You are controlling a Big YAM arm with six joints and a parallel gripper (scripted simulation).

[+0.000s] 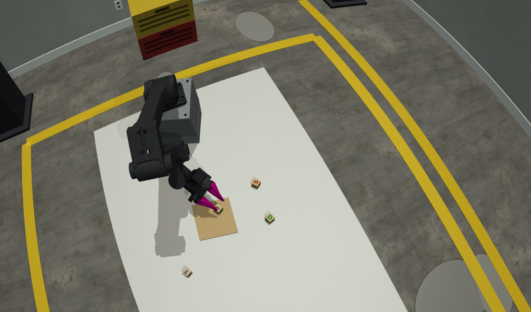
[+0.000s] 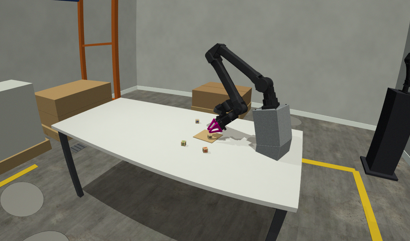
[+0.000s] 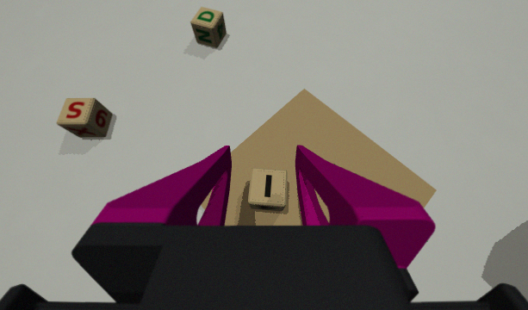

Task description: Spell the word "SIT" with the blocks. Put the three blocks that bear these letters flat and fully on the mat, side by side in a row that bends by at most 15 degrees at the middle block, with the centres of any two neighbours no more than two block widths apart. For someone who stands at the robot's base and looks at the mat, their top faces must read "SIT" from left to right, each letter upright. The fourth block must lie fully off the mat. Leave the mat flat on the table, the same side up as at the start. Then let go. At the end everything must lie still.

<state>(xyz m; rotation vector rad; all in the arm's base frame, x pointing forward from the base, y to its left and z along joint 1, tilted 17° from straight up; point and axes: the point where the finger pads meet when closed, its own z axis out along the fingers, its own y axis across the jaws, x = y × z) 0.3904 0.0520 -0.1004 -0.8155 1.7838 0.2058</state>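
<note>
The I block is 40 mm below my hand and 10 mm to the right of it. From my hand the other things lie so: S block 160 mm to the left, 50 mm below, 50 mm behind; D block 150 mm to the left, 90 mm ahead, 50 mm below; tan mat 60 mm below, 30 mm to the right, 20 mm ahead.
</note>
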